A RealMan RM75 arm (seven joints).
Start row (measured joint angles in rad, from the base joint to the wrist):
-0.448 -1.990 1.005 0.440 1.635 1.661 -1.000
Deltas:
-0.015 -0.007 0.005 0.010 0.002 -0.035 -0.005
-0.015 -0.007 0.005 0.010 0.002 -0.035 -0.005
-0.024 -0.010 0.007 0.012 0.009 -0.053 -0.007
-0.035 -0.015 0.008 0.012 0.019 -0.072 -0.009
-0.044 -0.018 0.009 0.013 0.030 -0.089 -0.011
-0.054 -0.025 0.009 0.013 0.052 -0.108 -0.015
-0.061 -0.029 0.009 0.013 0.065 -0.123 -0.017
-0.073 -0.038 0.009 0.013 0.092 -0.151 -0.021
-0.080 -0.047 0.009 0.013 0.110 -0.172 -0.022
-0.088 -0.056 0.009 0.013 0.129 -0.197 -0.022
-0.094 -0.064 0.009 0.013 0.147 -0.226 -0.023
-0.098 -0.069 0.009 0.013 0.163 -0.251 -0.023
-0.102 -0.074 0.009 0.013 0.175 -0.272 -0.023
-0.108 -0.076 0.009 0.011 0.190 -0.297 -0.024
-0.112 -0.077 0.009 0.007 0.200 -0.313 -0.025
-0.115 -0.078 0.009 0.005 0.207 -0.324 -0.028
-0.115 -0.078 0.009 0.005 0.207 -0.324 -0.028
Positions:
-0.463 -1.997 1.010 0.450 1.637 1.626 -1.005
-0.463 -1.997 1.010 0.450 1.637 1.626 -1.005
-0.472 -2.000 1.012 0.452 1.644 1.608 -1.007
-0.483 -2.005 1.013 0.452 1.654 1.589 -1.009
-0.492 -2.008 1.014 0.453 1.665 1.572 -1.011
-0.502 -2.015 1.014 0.453 1.687 1.553 -1.015
-0.509 -2.019 1.014 0.453 1.700 1.538 -1.017
-0.521 -2.028 1.014 0.453 1.727 1.510 -1.021
-0.528 -2.037 1.014 0.453 1.745 1.489 -1.022
-0.536 -2.046 1.014 0.453 1.764 1.464 -1.022
-0.542 -2.054 1.014 0.453 1.782 1.435 -1.023
-0.546 -2.059 1.014 0.453 1.798 1.410 -1.023
-0.550 -2.064 1.014 0.453 1.810 1.389 -1.023
-0.556 -2.066 1.014 0.451 1.825 1.364 -1.024
-0.560 -2.067 1.014 0.447 1.835 1.348 -1.025
-0.563 -2.068 1.014 0.445 1.842 1.337 -1.028
-0.563 -2.068 1.014 0.445 1.842 1.337 -1.028

